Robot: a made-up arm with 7 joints.
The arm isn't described. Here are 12 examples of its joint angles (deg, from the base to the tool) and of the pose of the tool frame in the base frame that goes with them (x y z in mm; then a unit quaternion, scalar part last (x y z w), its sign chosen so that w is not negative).
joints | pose
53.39 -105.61 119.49 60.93 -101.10 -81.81 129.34 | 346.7 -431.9 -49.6 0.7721 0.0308 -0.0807 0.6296
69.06 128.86 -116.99 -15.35 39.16 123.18 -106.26 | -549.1 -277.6 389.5 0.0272 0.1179 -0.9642 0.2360
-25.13 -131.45 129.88 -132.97 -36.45 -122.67 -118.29 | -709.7 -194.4 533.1 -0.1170 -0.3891 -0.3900 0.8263
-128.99 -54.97 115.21 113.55 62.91 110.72 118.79 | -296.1 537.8 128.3 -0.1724 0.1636 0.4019 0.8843
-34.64 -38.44 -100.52 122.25 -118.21 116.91 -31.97 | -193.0 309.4 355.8 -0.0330 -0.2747 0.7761 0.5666
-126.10 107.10 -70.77 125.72 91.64 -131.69 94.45 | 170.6 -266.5 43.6 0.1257 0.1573 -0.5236 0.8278
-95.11 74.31 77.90 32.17 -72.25 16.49 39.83 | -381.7 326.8 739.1 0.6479 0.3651 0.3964 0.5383
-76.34 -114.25 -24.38 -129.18 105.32 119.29 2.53 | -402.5 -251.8 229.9 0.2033 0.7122 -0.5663 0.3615
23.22 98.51 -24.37 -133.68 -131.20 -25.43 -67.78 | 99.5 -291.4 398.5 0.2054 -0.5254 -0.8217 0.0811
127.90 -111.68 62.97 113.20 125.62 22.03 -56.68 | -205.0 214.6 172.6 0.7532 0.6525 -0.0825 0.0150
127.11 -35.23 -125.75 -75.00 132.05 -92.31 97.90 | -724.0 120.4 568.9 -0.1769 -0.8430 0.0159 0.5077
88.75 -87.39 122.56 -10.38 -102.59 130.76 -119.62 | 29.6 -651.5 118.3 -0.4079 0.1982 -0.4154 0.7885
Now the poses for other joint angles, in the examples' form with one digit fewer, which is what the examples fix.
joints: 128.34 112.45 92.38 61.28 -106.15 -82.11 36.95
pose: -411 -177 -558 -0.848 0.294 0.280 0.341
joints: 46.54 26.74 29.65 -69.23 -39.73 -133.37 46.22
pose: -105 -543 -323 -0.934 -0.239 0.254 0.072
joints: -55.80 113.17 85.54 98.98 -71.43 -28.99 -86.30
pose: -260 109 602 0.451 0.547 -0.659 0.251
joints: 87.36 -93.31 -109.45 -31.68 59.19 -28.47 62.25
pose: 174 88 -34 0.825 0.337 -0.439 0.115
